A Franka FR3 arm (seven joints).
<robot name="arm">
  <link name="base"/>
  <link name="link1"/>
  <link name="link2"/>
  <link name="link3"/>
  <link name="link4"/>
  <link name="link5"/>
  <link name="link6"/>
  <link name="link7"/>
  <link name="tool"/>
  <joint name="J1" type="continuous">
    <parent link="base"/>
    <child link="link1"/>
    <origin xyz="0 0 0.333"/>
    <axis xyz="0 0 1"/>
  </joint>
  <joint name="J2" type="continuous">
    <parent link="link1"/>
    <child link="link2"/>
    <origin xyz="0 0 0" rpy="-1.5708 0 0"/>
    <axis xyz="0 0 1"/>
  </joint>
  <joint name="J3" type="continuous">
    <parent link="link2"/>
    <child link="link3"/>
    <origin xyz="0 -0.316 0" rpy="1.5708 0 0"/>
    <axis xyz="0 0 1"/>
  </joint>
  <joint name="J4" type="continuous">
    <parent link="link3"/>
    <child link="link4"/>
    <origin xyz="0.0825 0 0" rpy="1.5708 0 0"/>
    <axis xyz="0 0 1"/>
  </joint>
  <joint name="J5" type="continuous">
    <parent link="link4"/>
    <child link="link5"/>
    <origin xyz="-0.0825 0.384 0" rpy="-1.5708 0 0"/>
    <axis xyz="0 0 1"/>
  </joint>
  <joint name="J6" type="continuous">
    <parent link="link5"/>
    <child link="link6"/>
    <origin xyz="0 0 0" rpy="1.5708 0 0"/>
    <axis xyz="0 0 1"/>
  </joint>
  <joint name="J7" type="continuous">
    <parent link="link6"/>
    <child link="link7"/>
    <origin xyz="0.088 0 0" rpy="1.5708 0 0"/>
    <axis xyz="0 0 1"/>
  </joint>
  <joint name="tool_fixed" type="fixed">
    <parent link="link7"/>
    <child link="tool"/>
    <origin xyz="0 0 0.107"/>
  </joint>
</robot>
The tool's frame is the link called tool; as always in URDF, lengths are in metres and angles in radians. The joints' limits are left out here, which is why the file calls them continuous.
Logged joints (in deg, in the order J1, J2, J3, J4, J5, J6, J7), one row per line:
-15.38, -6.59, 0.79, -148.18, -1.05, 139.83, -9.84
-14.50, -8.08, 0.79, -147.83, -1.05, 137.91, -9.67
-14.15, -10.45, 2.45, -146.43, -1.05, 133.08, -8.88
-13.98, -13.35, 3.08, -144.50, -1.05, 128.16, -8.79
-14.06, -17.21, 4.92, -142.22, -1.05, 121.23, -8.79
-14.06, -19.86, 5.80, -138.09, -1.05, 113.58, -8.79
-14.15, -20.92, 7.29, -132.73, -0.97, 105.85, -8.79
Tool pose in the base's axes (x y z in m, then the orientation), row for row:
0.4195, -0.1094, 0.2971, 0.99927, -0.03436, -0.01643, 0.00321
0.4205, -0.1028, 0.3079, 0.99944, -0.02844, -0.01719, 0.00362
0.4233, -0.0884, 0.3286, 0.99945, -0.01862, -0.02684, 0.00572
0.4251, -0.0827, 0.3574, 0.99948, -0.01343, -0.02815, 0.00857
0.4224, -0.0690, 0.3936, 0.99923, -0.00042, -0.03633, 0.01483
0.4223, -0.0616, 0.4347, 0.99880, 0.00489, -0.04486, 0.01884
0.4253, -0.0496, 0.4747, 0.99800, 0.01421, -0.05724, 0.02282
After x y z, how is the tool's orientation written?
As a quaternion, x y z w.
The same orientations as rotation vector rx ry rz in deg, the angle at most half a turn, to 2 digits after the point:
179.50, -6.17, -2.95
179.49, -5.11, -3.09
179.25, -3.34, -4.81
178.93, -2.40, -5.04
178.18, -0.07, -6.48
177.66, 0.87, -7.98
177.08, 2.52, -10.16

